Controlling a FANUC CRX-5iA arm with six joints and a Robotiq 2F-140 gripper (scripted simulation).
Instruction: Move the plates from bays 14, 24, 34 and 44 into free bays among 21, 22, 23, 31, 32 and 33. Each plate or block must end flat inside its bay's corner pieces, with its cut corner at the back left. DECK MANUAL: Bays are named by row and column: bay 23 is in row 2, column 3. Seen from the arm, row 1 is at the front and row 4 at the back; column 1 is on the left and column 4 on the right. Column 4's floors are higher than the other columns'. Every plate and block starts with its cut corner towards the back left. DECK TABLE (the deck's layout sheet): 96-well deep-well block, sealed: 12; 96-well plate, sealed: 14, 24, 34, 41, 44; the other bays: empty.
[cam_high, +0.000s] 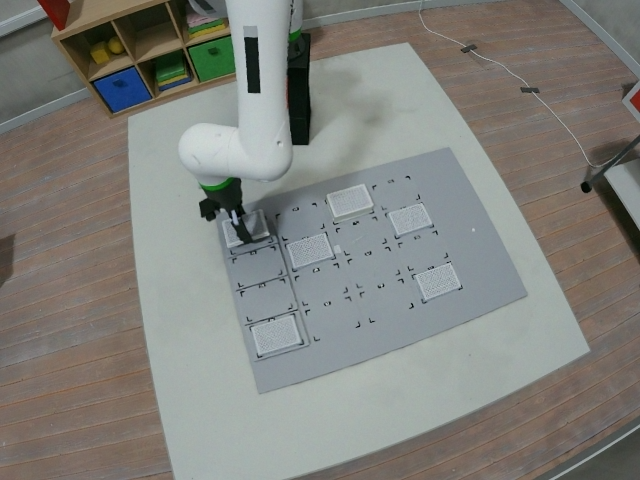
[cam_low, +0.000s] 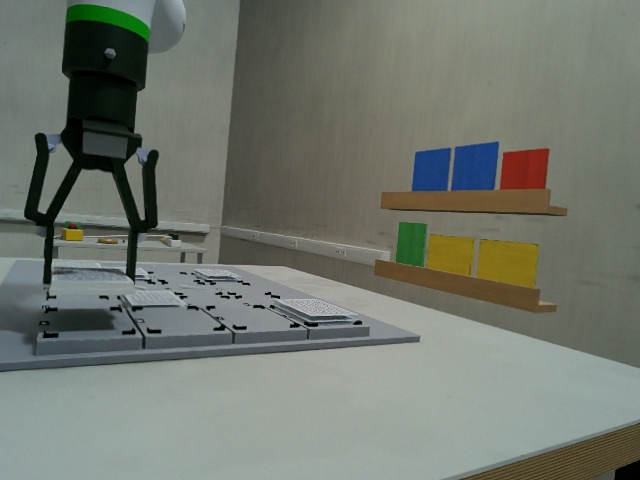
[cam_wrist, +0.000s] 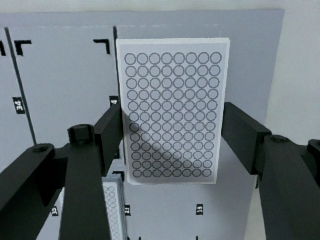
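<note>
Right now the sealed plate is 55 cm to the left of my hand, 22 cm ahead of it and 8 cm below it. Also, from my hand: sealed deep-well block: 32 cm to the left, 7 cm below, 7 cm behind.
</note>
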